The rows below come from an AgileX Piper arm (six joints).
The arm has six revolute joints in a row. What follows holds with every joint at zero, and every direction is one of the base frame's.
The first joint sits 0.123 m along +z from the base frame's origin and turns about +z.
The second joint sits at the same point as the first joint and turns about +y.
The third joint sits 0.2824 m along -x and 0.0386 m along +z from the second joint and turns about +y.
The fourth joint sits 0.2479 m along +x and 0.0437 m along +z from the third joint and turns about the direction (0.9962, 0, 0.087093).
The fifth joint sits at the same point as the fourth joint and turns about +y.
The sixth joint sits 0.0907 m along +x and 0.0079 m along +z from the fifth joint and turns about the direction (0.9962, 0, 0.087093).
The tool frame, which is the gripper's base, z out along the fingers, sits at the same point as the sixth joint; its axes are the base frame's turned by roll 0, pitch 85.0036 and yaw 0 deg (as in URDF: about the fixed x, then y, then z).
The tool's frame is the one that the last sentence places.
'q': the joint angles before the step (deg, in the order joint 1, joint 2, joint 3, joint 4, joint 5, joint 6). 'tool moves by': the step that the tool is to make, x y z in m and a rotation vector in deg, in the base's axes. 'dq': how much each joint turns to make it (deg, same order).
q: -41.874, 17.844, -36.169, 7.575, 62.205, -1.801
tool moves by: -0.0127, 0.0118, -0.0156, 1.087, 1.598, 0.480
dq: 0.016, -5.016, 2.473, -0.070, 4.490, 0.068
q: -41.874, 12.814, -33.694, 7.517, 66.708, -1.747
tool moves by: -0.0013, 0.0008, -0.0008, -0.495, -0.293, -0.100
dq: -0.027, -0.648, 0.223, -0.176, -0.121, -0.029
